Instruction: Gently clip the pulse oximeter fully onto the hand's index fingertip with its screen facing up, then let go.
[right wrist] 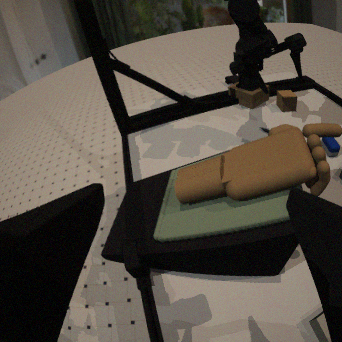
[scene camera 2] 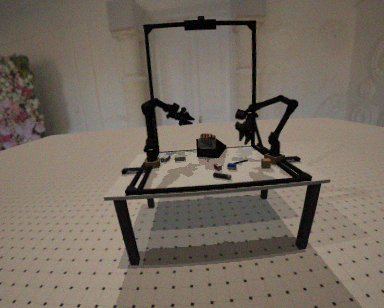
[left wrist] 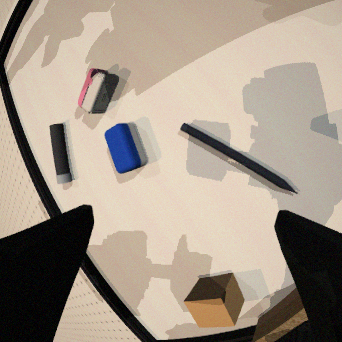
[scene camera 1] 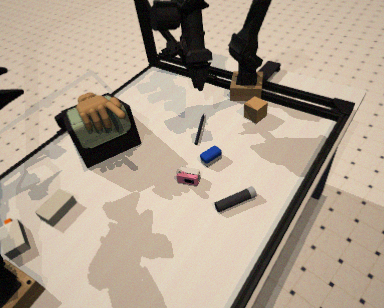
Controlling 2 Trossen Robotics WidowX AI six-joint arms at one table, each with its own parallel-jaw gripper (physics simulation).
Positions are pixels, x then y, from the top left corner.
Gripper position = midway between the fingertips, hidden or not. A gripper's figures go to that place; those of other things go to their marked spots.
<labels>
My left gripper (left wrist: 188, 218): 10 cm from the lens. A pink and grey pulse oximeter (left wrist: 98, 86) is 28 cm from the lens. A blue block (left wrist: 123, 143): 25 cm from the lens. A brown cube (left wrist: 214, 301): 26 cm from the lens. The marked spots on the pink and grey pulse oximeter and the blue block are 8 cm apart.
</labels>
